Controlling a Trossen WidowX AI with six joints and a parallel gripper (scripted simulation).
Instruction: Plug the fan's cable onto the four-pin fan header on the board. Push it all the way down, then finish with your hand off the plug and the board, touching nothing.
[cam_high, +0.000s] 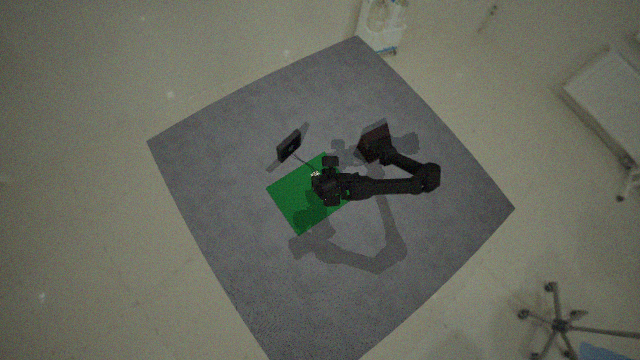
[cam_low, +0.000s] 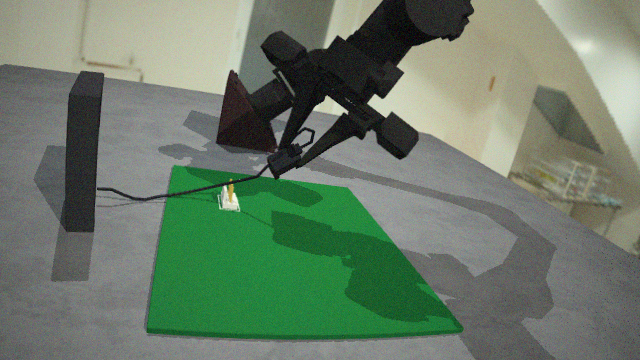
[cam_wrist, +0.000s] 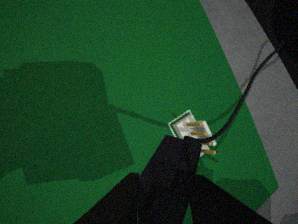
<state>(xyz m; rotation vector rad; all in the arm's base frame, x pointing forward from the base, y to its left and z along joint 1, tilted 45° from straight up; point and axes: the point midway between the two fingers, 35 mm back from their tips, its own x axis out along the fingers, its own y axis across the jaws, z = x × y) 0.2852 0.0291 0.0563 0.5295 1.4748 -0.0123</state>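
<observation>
My gripper tip is 40 mm short of the green board, 10 mm to the right of it and 80 mm above it. Round my gripper tip: dark fan cable plug 10 mm behind, 10 mm below; then white four-pin header 50 mm to the right, 70 mm below; then black fan 50 mm ahead, 190 mm to the right, 10 mm below.
</observation>
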